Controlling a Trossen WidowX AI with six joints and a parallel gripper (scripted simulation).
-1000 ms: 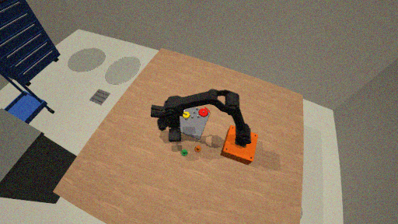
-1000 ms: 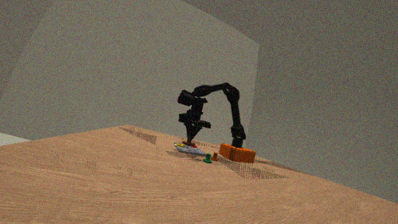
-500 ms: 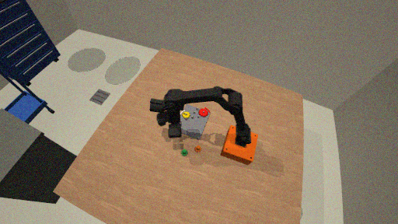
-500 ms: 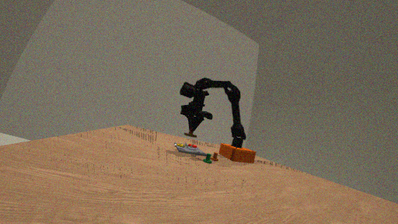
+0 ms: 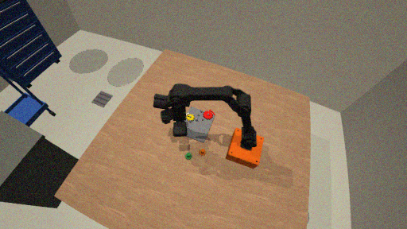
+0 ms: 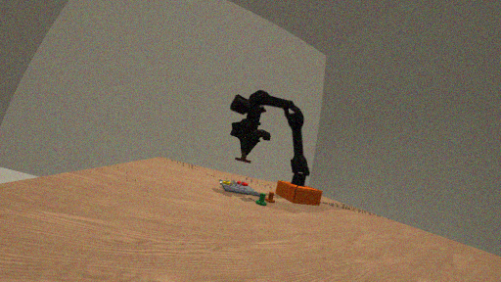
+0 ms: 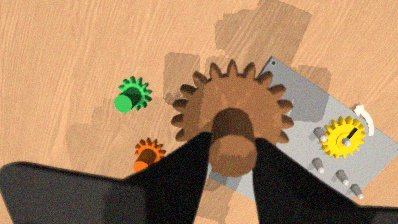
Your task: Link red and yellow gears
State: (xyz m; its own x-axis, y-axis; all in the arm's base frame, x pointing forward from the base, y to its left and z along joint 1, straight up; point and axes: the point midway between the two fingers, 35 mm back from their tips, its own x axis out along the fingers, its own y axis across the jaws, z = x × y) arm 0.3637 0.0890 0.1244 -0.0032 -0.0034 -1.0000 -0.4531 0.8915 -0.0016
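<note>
The yellow gear lies 1 cm ahead of my gripper tip, 16 cm to the right of it and 15 cm below it. Round my gripper tip: brown gear: 1 cm below; then small orange gear: 15 cm behind, 3 cm to the left, 15 cm below; then small green gear: 8 cm behind, 8 cm to the left, 15 cm below.
</note>
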